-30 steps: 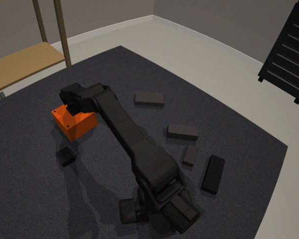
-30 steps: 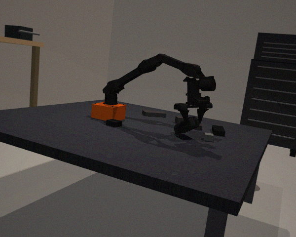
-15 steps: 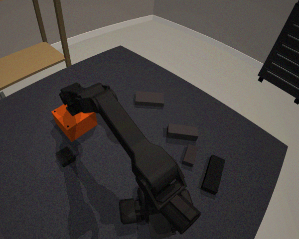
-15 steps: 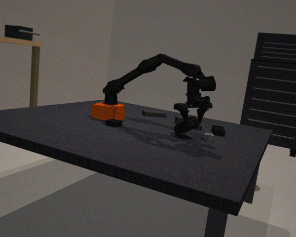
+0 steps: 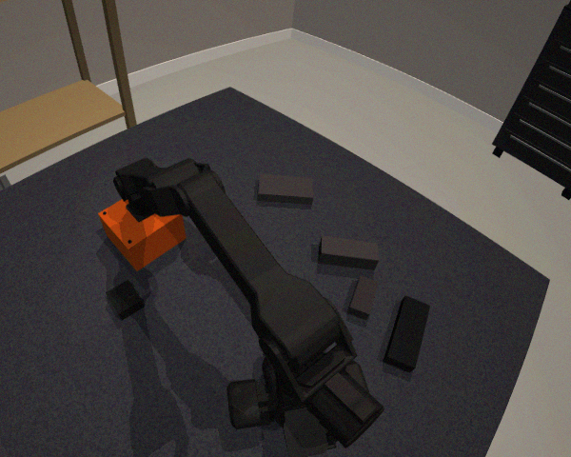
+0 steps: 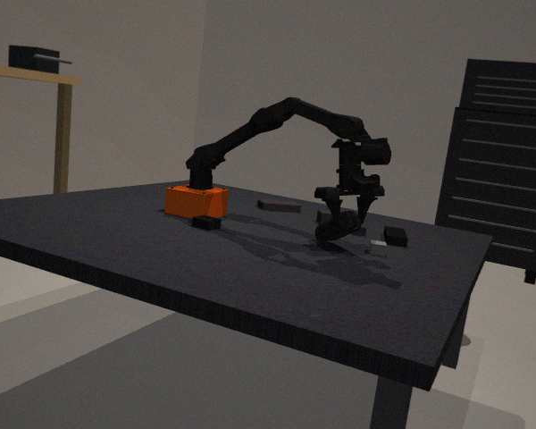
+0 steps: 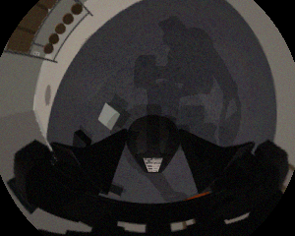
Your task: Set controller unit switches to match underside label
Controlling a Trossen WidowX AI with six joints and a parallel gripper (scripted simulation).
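Right now the light grey cube is 60 mm ahead of my gripper tip, 80 mm to the left of it and 60 mm below it. The rest, counted from my gripper tip: long black block (50 mm ahead, 300 mm to the left, 60 mm below); then black cube (400 mm behind, 80 mm to the right, 60 mm below).
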